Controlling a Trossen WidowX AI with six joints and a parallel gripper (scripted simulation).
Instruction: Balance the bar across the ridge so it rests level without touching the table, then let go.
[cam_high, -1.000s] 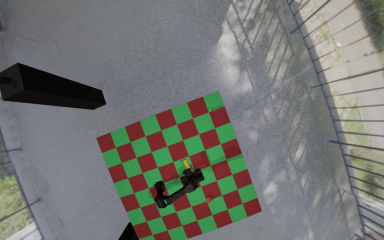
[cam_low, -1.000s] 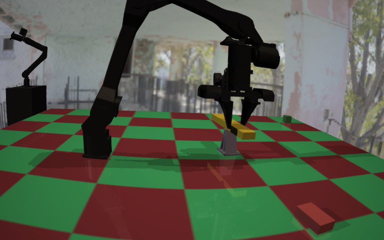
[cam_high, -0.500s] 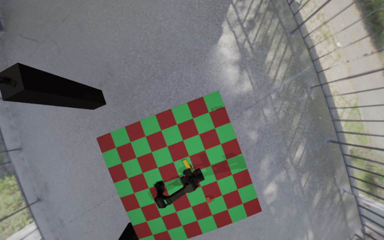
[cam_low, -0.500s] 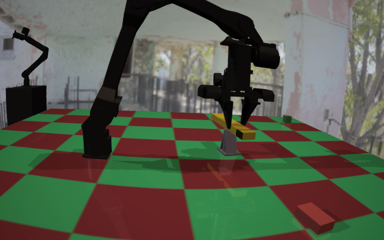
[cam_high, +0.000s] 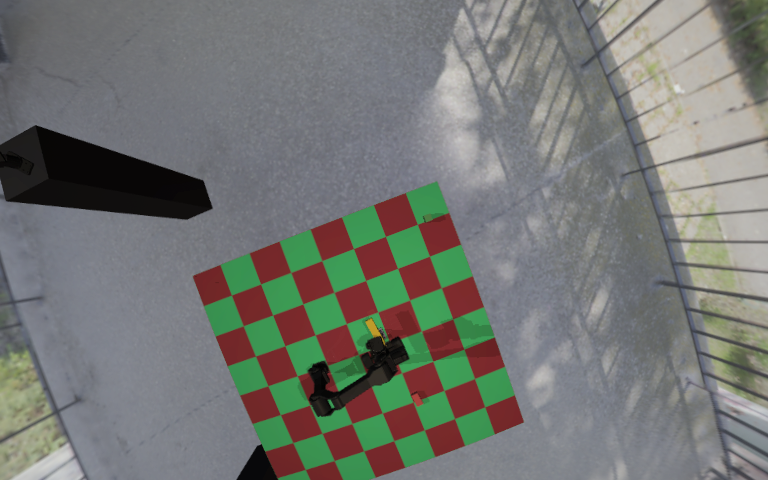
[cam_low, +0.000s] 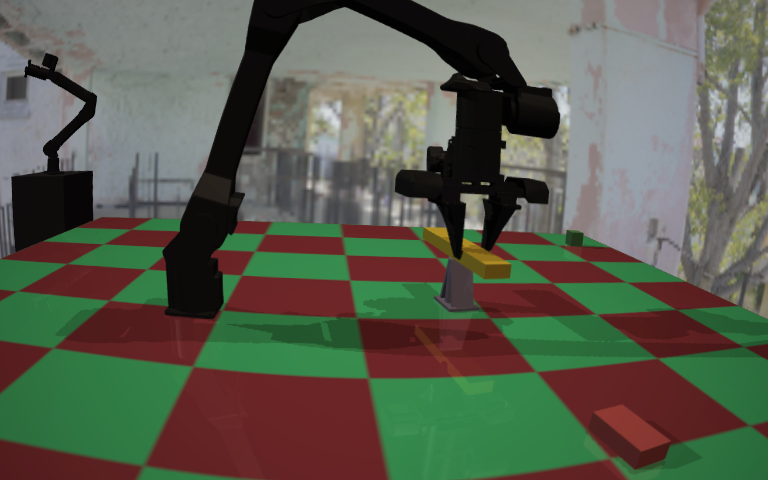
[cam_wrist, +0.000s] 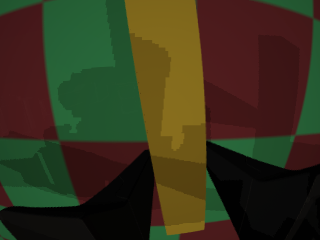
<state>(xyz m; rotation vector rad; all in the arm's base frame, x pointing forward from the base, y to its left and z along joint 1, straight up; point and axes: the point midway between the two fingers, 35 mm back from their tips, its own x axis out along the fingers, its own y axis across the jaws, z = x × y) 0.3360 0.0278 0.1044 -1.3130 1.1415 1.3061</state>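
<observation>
The yellow bar lies 3 cm to the left of my gripper tip. Round my gripper tip: red block (5 cm ahead, 34 cm to the right, 6 cm below); then small green block (40 cm ahead, 47 cm to the left, 5 cm below).
</observation>
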